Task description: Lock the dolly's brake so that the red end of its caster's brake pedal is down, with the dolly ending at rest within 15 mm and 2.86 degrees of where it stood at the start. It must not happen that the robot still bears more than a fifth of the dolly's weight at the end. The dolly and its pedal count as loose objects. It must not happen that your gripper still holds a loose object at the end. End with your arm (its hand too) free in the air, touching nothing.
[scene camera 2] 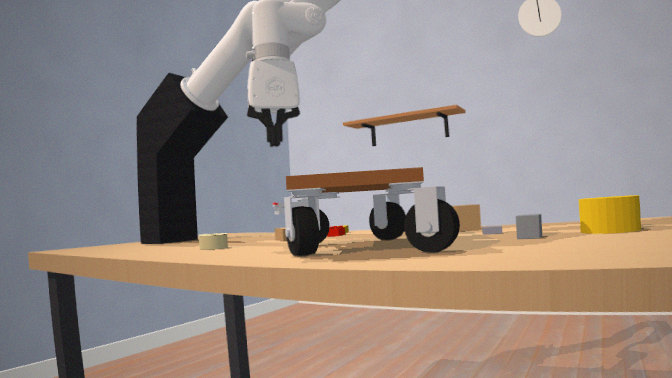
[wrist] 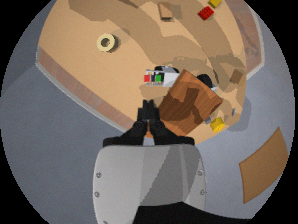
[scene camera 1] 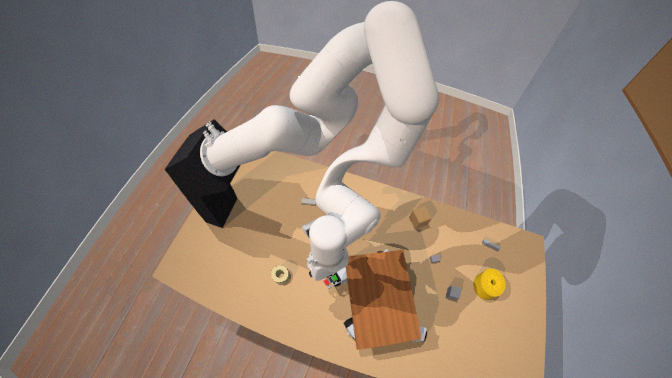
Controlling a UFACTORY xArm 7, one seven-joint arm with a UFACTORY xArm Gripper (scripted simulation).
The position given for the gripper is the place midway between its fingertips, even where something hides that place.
In view: the gripper (scene camera 2: pixel 275 145) and a yellow cylinder (scene camera 2: pixel 606 215).
The yellow cylinder also shows in scene camera 1 (scene camera 1: pixel 489 284). The gripper shows as well in the wrist view (wrist: pixel 148 106).
